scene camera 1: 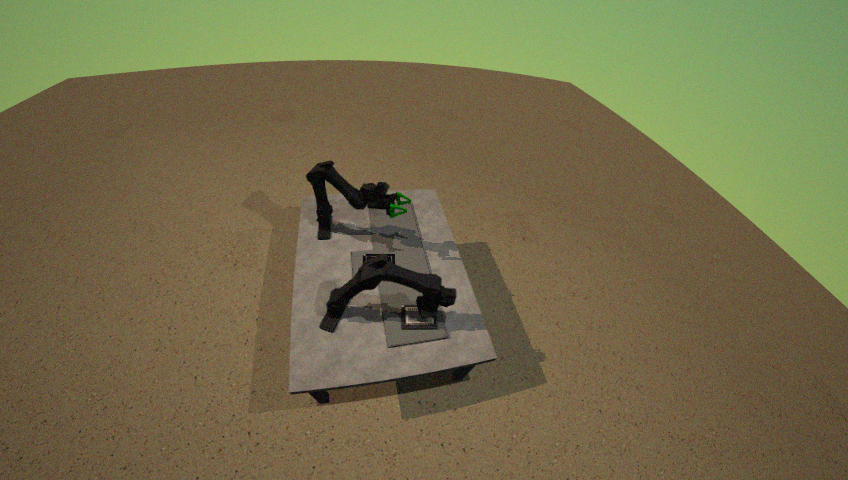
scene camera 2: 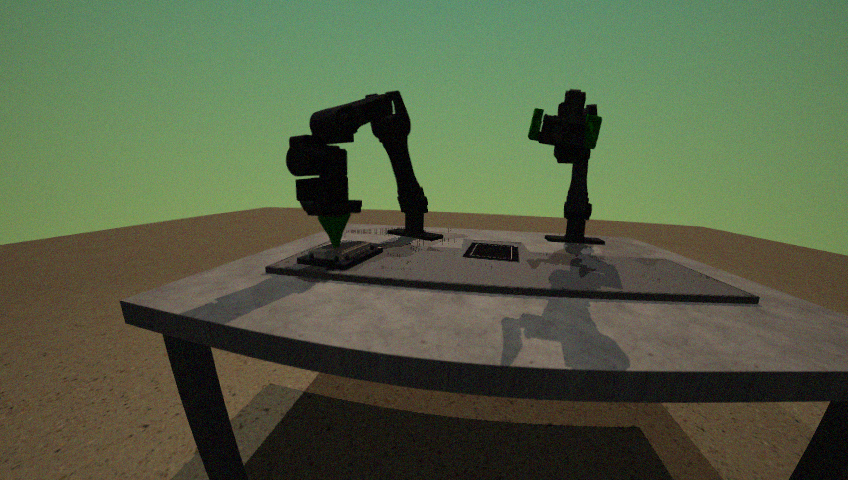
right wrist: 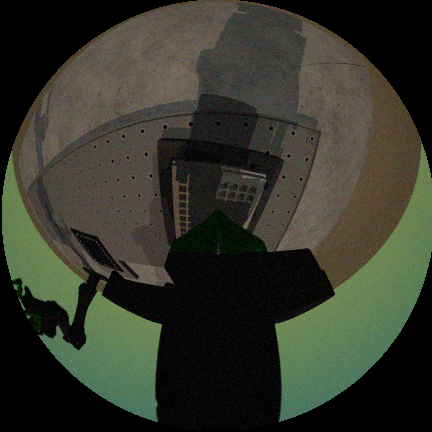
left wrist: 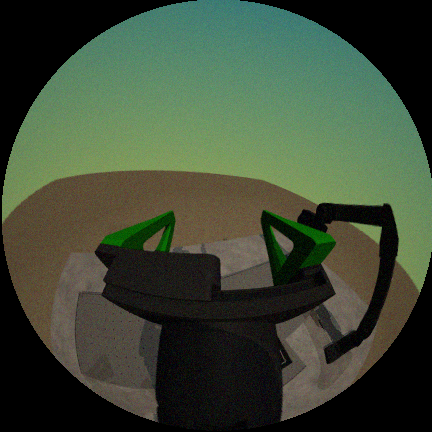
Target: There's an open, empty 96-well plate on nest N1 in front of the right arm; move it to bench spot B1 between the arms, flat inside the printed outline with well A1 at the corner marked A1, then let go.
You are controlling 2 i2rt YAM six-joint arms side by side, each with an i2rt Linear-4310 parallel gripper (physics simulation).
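Places are measured from the left arm's base along level axes (x ahead, y left, z up), in millimetres.
Where they show: left gripper, between the fingertips: (scene camera 1: pixel 409 205) (scene camera 2: pixel 560 114) (left wrist: pixel 217 214); right gripper, between the fingertips: (scene camera 1: pixel 422 316) (scene camera 2: pixel 336 247) (right wrist: pixel 217 214); left arm's base, origin of its link: (scene camera 1: pixel 324 226) (scene camera 2: pixel 574 241) (right wrist: pixel 95 273); right arm's base, origin of its link: (scene camera 1: pixel 335 312) (scene camera 2: pixel 414 235) (left wrist: pixel 342 345).
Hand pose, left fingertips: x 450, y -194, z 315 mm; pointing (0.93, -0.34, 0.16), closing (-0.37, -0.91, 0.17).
Things, the pixels of their top centre, and the offset from my left fingertips. "spot": a spot on its surface instead. Level surfaces: height alone.
- 96-well plate, centre of its top: (right wrist: pixel 210 224) (scene camera 2: pixel 342 245) (scene camera 1: pixel 419 315) 276 mm down, 8 mm ahead, 435 mm right
- dark nest N1, a spot on its surface: (right wrist: pixel 166 175) (scene camera 2: pixel 351 259) spot: 290 mm down, 59 mm ahead, 389 mm right
- dark B1 spot, a spot on its surface: (scene camera 2: pixel 490 251) (right wrist: pixel 95 250) spot: 300 mm down, 139 mm back, 113 mm right
- perforated grey board, height of its surface: 302 mm down
- table, height of its surface: 315 mm down
The 96-well plate (scene camera 1: pixel 420 320) (right wrist: pixel 235 192) sits flat in the dark nest N1 (scene camera 2: pixel 358 262) (right wrist: pixel 166 175); shadow covers much of it and its A1 mark is unreadable. My right gripper (scene camera 2: pixel 336 246) (right wrist: pixel 217 214) is shut and empty, pointing down close over the plate; whether the tips touch it is unclear. Its fingers are hidden behind the arm in scene camera 1. My left gripper (scene camera 1: pixel 408 205) (scene camera 2: pixel 564 127) (left wrist: pixel 217 214) is open and empty, high above the bench. The dark B1 spot (scene camera 2: pixel 490 251) (right wrist: pixel 97 250) lies between the arms, partly hidden by the right arm in scene camera 1.
A perforated grey board (scene camera 1: pixel 416 339) (scene camera 2: pixel 571 285) (left wrist: pixel 115 340) (right wrist: pixel 120 170) lies on the table (scene camera 1: pixel 333 368) (scene camera 2: pixel 416 333) under the nest. The right arm (scene camera 1: pixel 413 276) (scene camera 2: pixel 351 113) (left wrist: pixel 387 280) arches over the area beside B1. Arm shadows cross the board and table.
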